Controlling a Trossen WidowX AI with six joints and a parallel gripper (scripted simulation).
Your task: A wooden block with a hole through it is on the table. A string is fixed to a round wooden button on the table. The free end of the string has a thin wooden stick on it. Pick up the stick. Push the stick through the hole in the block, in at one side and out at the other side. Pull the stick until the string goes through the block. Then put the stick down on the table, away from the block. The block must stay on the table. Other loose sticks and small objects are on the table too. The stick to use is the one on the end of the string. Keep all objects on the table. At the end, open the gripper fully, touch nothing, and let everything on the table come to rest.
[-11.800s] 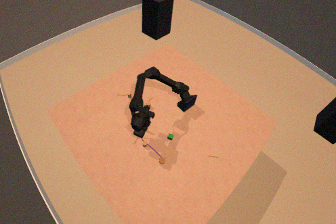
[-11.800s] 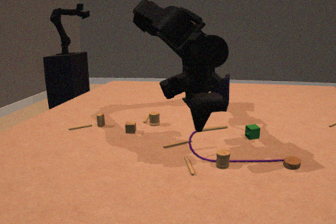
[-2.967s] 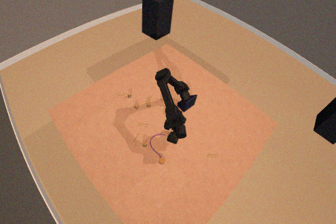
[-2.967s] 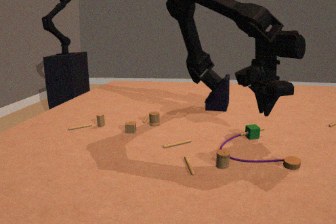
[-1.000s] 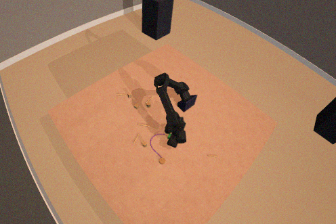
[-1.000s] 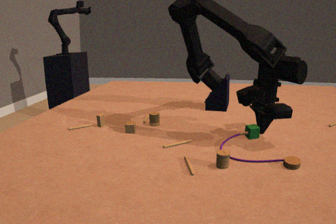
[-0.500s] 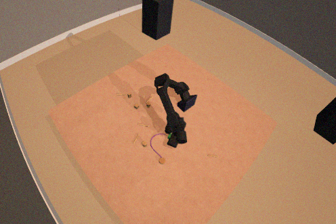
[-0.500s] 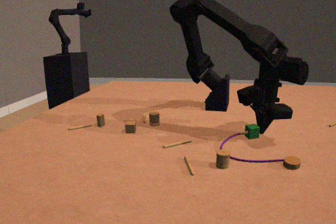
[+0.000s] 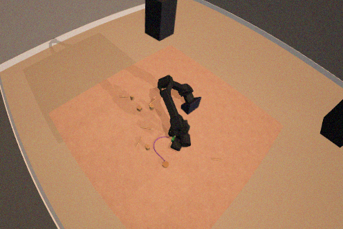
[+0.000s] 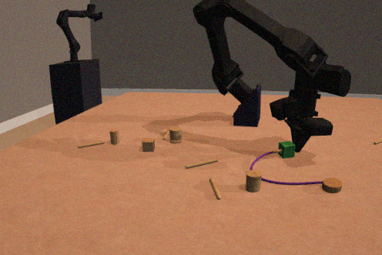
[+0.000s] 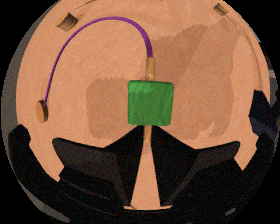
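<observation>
Right now my gripper tip is 30 mm to the left of the green block, 10 mm below it and 10 mm short of it. Round my gripper tip: round wooden button 170 mm ahead, 50 mm to the left; then wooden cylinder 170 mm ahead, 110 mm to the right, 10 mm above; then wooden cube 370 mm to the right, 10 mm above.
</observation>
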